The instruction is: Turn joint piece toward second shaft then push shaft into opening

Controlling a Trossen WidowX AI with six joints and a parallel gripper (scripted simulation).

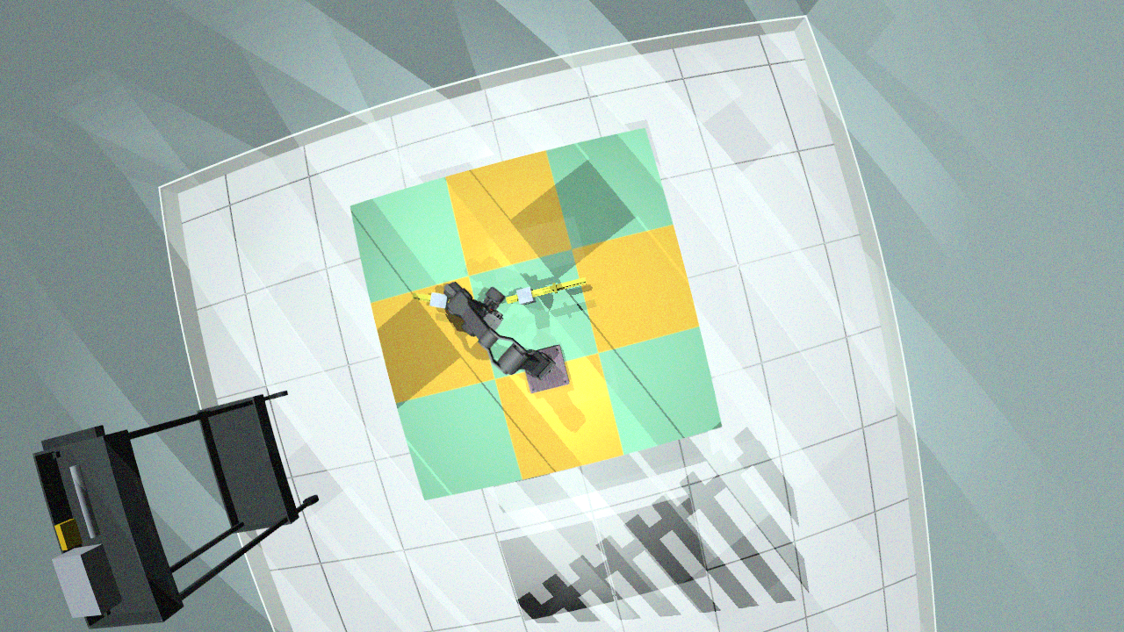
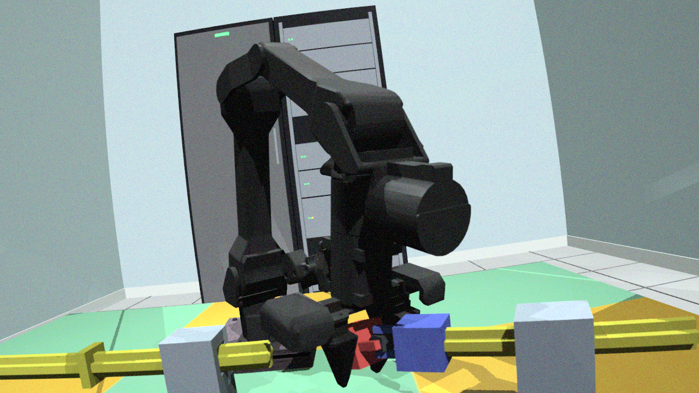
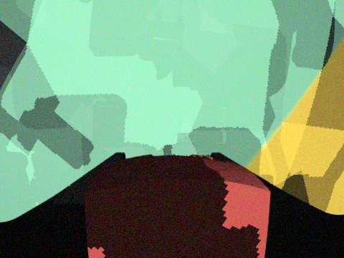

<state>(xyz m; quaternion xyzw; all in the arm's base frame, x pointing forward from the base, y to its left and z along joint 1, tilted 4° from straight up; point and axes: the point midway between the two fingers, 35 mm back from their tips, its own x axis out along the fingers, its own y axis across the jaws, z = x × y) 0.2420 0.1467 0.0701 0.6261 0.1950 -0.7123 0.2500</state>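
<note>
The red square joint piece is 40 mm above my gripper tip, 10 mm to the left of it and 10 mm ahead of it.
</note>
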